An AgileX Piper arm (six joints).
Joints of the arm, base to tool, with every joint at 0 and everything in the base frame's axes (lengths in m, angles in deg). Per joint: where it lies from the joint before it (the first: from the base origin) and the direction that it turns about. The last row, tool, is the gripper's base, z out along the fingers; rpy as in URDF.
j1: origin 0 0 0.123 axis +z
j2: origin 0 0 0 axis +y
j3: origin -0.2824 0 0.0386 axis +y
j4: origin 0.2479 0 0.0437 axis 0.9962 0 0.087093
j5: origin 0 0 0 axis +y
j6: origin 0.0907 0 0.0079 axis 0.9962 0 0.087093
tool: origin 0 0 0 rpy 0 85.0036 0
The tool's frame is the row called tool.
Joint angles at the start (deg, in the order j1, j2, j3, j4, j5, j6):
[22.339 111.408 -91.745 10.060 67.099 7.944]
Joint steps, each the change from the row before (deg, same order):
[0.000 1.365 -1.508 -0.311 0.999 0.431]
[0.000 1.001 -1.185 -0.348 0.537 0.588]
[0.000 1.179 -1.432 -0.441 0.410 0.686]
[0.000 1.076 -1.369 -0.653 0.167 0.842]
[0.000 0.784 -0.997 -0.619 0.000 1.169]
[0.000 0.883 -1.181 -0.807 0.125 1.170]
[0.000 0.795 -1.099 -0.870 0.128 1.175]
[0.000 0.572 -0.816 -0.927 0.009 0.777]
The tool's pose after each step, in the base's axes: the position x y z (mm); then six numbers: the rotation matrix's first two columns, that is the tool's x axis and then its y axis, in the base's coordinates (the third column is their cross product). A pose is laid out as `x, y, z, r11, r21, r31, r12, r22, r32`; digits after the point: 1 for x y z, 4 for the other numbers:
369.3, 167.2, 237.7, -0.9789, -0.1795, -0.0980, -0.1948, 0.9642, 0.1801
373.0, 168.2, 235.8, -0.9806, -0.1732, -0.0915, -0.1871, 0.9667, 0.1746
377.7, 169.5, 233.6, -0.9823, -0.1653, -0.0884, -0.1783, 0.9695, 0.1683
382.6, 170.5, 231.8, -0.9838, -0.1550, -0.0906, -0.1679, 0.9728, 0.1595
386.3, 171.0, 230.5, -0.9860, -0.1383, -0.0936, -0.1515, 0.9767, 0.1521
390.5, 171.5, 229.2, -0.9877, -0.1229, -0.0969, -0.1360, 0.9805, 0.1417
394.3, 171.7, 228.1, -0.9890, -0.1077, -0.1011, -0.1205, 0.9841, 0.1304
397.4, 171.5, 227.3, -0.9892, -0.0993, -0.1077, -0.1118, 0.9867, 0.1178

